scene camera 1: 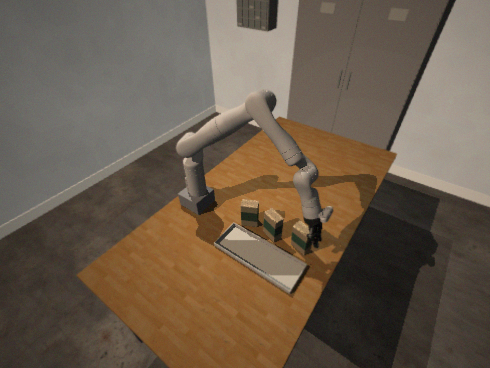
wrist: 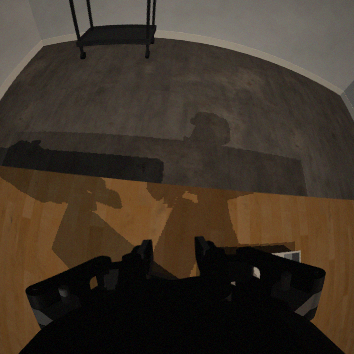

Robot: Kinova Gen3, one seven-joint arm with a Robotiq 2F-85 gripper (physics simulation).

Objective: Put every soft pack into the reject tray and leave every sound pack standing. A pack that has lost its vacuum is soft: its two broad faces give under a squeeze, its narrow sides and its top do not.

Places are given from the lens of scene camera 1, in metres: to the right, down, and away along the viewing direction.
reject tray (scene camera 1: 277,266): 0.14, 0.36, 1.20
